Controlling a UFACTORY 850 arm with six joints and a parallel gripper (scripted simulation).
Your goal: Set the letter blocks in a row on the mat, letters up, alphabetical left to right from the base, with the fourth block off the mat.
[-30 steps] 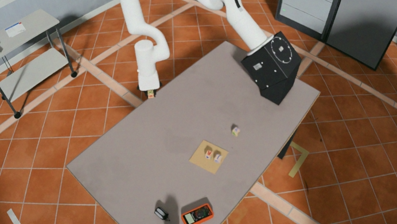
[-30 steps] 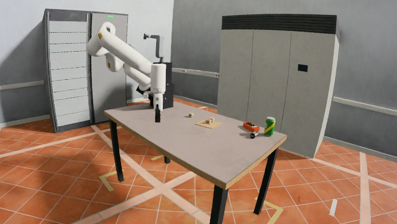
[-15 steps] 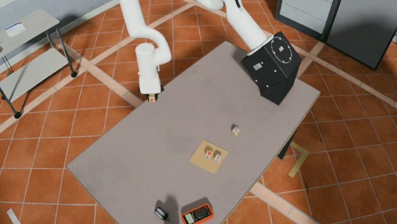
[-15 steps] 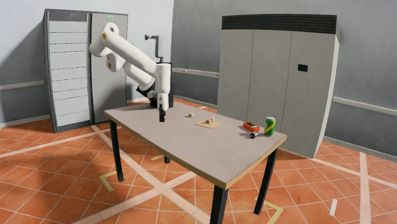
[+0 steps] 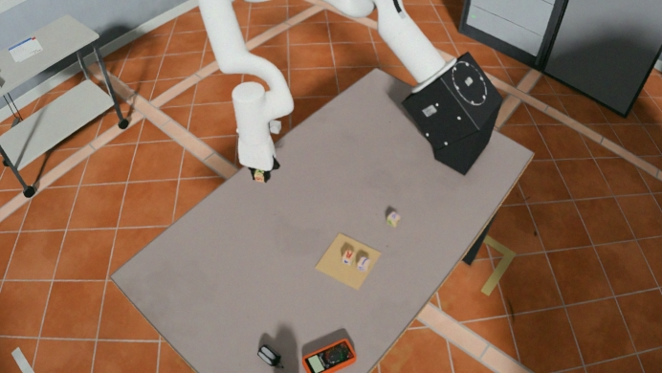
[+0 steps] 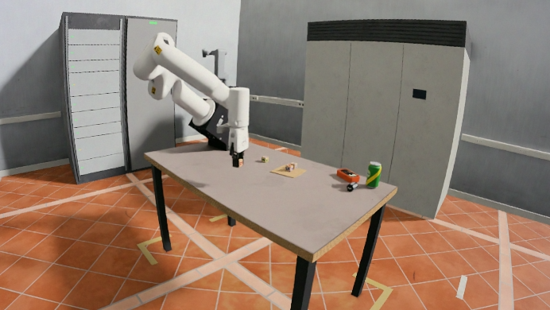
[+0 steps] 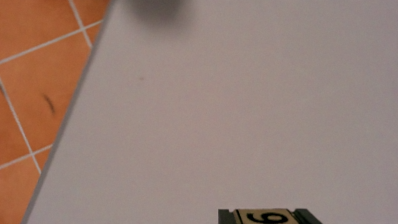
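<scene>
The tan mat is 2 cm ahead of my hand, 34 cm to the left of it and 12 cm below it. The rest, counted from my hand: green can (44 cm ahead, 47 cm to the left, 6 cm below); then orange multimeter (29 cm ahead, 49 cm to the left, 11 cm below); then small black device (38 cm ahead, 37 cm to the left, 11 cm below).
</scene>
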